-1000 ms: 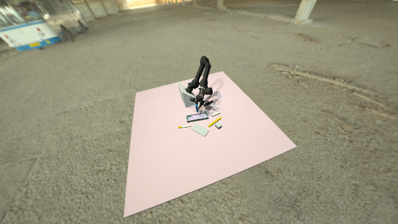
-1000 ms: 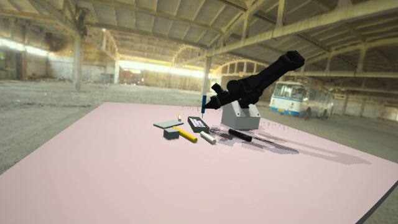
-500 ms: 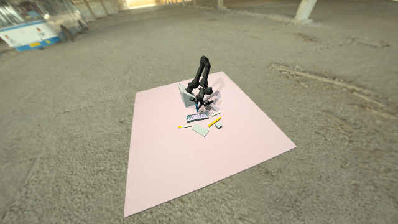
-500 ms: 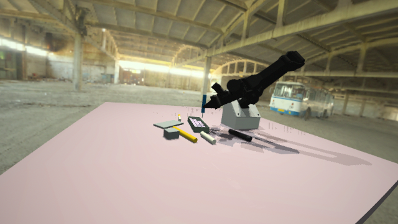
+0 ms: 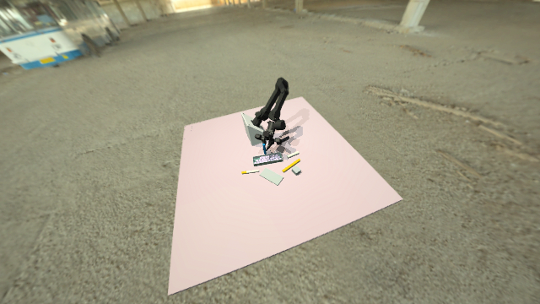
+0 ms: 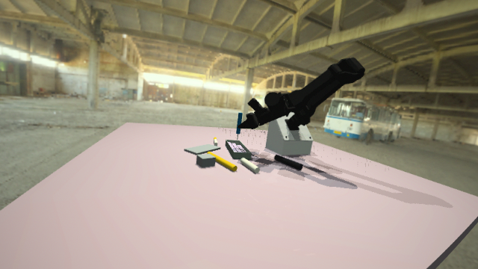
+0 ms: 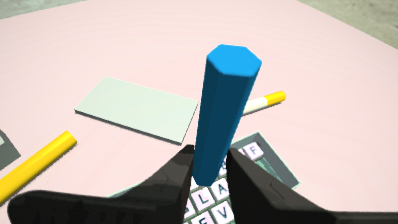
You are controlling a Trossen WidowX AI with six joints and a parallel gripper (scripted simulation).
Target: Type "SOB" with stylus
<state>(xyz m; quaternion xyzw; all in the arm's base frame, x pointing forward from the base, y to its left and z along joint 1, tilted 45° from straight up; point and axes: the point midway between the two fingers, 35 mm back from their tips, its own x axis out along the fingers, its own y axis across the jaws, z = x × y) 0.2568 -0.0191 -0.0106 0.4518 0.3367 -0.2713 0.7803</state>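
Now: gripper tip 150 mm to the left of the white-and-yellow pen, 100 mm above it and 40 mm short of it. From my gripper tip the other things lie so: blue stylus 20 mm below; yellow rod 140 mm to the left, 130 mm ahead, 100 mm below; flat pale green slab 140 mm ahead, 100 mm below, 30 mm to the right.
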